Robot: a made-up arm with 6 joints. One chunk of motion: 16 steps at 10 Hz.
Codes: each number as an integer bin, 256 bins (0 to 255) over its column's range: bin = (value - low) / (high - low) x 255, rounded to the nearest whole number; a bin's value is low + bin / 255 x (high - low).
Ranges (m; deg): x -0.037..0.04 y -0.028..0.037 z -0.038..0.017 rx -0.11..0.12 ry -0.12..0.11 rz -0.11..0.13
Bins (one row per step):
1: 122 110 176 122 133 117
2: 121 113 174 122 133 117
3: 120 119 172 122 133 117
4: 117 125 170 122 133 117
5: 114 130 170 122 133 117
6: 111 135 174 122 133 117
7: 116 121 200 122 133 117
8: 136 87 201 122 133 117
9: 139 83 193 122 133 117
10: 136 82 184 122 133 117
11: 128 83 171 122 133 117
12: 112 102 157 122 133 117
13: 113 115 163 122 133 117
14: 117 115 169 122 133 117
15: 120 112 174 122 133 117
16: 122 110 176 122 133 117
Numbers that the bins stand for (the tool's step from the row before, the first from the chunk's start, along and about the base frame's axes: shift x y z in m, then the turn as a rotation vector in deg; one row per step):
1: -0.00016 0.00004 -0.00004 0.000 0.000 0.000
2: -0.00046 0.00080 -0.00047 0.000 0.000 0.000
3: -0.00076 0.00233 -0.00090 0.000 0.000 0.000
4: -0.00167 0.00386 -0.00133 0.000 0.000 0.000
5: -0.00258 0.00514 -0.00133 0.000 0.000 0.000
6: -0.00348 0.00641 -0.00047 0.000 0.000 0.000
7: -0.00197 0.00284 0.00514 0.000 0.000 0.000
8: 0.00407 -0.00582 0.00535 0.000 0.000 0.000
9: 0.00497 -0.00684 0.00363 0.000 0.000 0.000
10: 0.00407 -0.00710 0.00169 0.000 0.000 0.000
11: 0.00165 -0.00684 -0.00112 0.000 0.000 0.000
12: -0.00318 -0.00200 -0.00414 0.000 0.000 0.000
13: -0.00288 0.00131 -0.00284 0.000 0.000 0.000
14: -0.00167 0.00131 -0.00155 0.000 0.000 0.000
15: -0.00076 0.00055 -0.00047 0.000 0.000 0.000
16: -0.00016 0.00004 -0.00004 0.000 0.000 0.000

